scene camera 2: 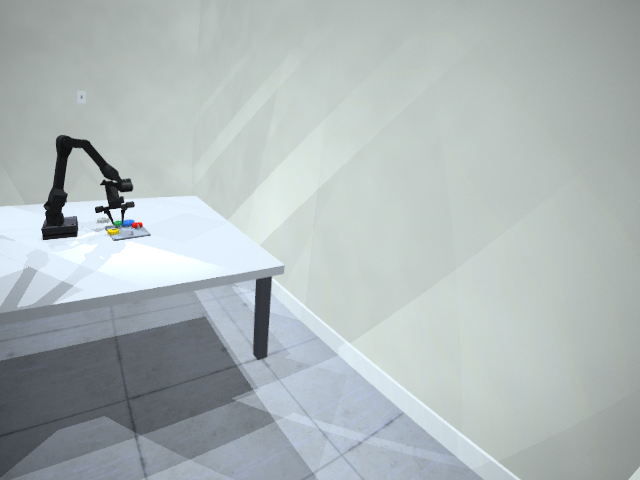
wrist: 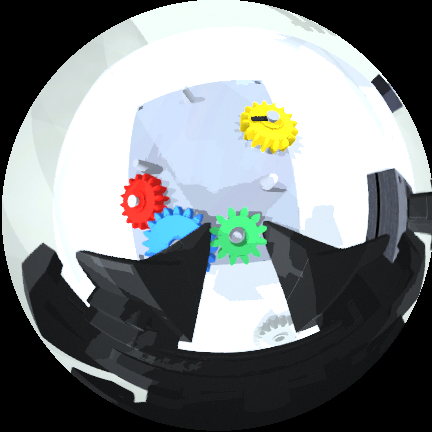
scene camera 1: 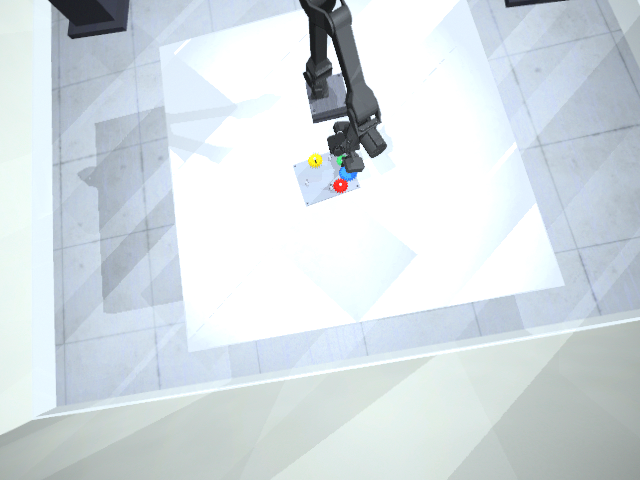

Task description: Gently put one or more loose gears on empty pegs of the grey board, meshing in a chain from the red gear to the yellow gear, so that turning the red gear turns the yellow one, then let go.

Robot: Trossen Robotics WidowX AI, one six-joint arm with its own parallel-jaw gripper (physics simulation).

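Frame: origin at the arm's base, x ahead, y left, z up, level; millimetres.
Where they show: gripper, between the fingertips: (scene camera 2: 118, 224) (wrist: 236, 227) (scene camera 1: 340, 161); arm's base, origin of its link: (scene camera 2: 55, 223) (scene camera 1: 319, 90).
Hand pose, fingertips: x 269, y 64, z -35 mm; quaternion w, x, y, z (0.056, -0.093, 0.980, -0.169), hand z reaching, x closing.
Note:
Each offset is from my fingertips to the centre of the thing. "pt": to the spot under its first point.
The grey board {41 mm ahead, 60 mm right, 6 mm down} (scene camera 1: 320, 193) (scene camera 2: 135, 235) (wrist: 210, 135) lies on the table. The red gear {pt 95 mm ahead, 7 mm right, 8 mm up} (scene camera 1: 340, 185) (scene camera 2: 136, 224) (wrist: 142, 201) and the yellow gear {15 mm back, 95 mm right, 4 mm down} (scene camera 1: 314, 160) (scene camera 2: 113, 231) (wrist: 267, 129) are on pegs. The blue gear {45 mm ahead, 25 mm left, 4 mm down} (scene camera 1: 347, 173) (scene camera 2: 128, 222) (wrist: 172, 227) is beside the red gear, partly hidden by a finger in the wrist view. My gripper (scene camera 2: 117, 224) (wrist: 236, 227) is shut on the green gear {1 mm back, 5 mm left, 2 mm up} (scene camera 1: 340, 160) (wrist: 246, 251), which is next to the blue gear with a peg tip in its hole. Whether it is fully seated is not clear. An empty peg {19 mm back, 40 mm right, 3 mm down} (wrist: 270, 181) stands between the green and yellow gears.
A white gear {88 mm back, 135 mm left, 13 mm down} (scene camera 2: 102, 220) (wrist: 275, 329) lies on the table behind the board, towards the arm. Two more empty pegs show on the board in the wrist view, one peg {97 mm ahead, 41 mm right, 3 mm down} (wrist: 144, 165) near the red gear and one peg {72 mm ahead, 130 mm right, 3 mm down} (wrist: 189, 95) at the far edge.

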